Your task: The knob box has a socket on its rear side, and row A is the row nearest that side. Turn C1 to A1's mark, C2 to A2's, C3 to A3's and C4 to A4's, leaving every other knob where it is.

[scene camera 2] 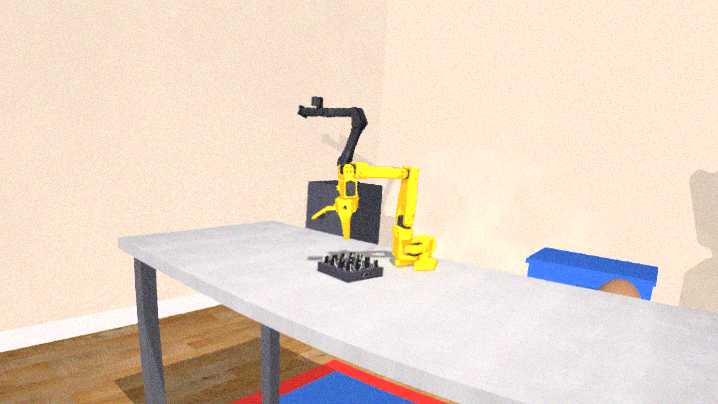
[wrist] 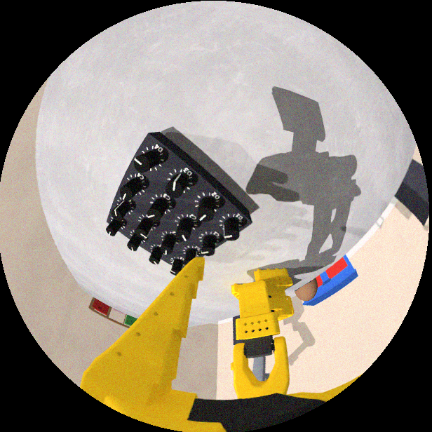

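Where they show: hand at its tool point: [scene camera 2: 347, 238]; arm's base at its link origin: [scene camera 2: 411, 266].
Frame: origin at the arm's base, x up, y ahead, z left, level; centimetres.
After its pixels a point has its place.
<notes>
The black knob box [scene camera 2: 336, 274] @[y 23.0, x 1.1, z -5.1 cm] [wrist: 167, 172] sits on the table, a small socket on its right-hand face in the scene view. In the wrist view row D is uppermost and row A lowest. C4 [wrist: 135, 185], C3 [wrist: 161, 204], C2 [wrist: 187, 223] and C1 [wrist: 209, 243] show white pointer lines. A4 [wrist: 116, 225], A3 [wrist: 135, 240], A2 [wrist: 156, 254] and A1 [wrist: 177, 265] are foreshortened; their pointers are hard to read. My gripper [scene camera 2: 329, 227] [wrist: 199, 262] is fully open and empty above the box, its fixed jaw tip drawn near B1 and A1. The moving jaw is outside the wrist view.
The yellow arm base [scene camera 2: 404, 246] @[y 2.6, x 5.4, z -1.0 cm] [wrist: 257, 302] stands close to the box on the grey table [scene camera 2: 451, 316] @[y 25.4, x 0.0, z 24.5 cm] [wrist: 150, 60]. A black jointed arm [scene camera 2: 354, 135] rises behind my arm. A dark panel [scene camera 2: 369, 216] stands behind the table, and a blue box [scene camera 2: 592, 266] is beyond its far edge.
</notes>
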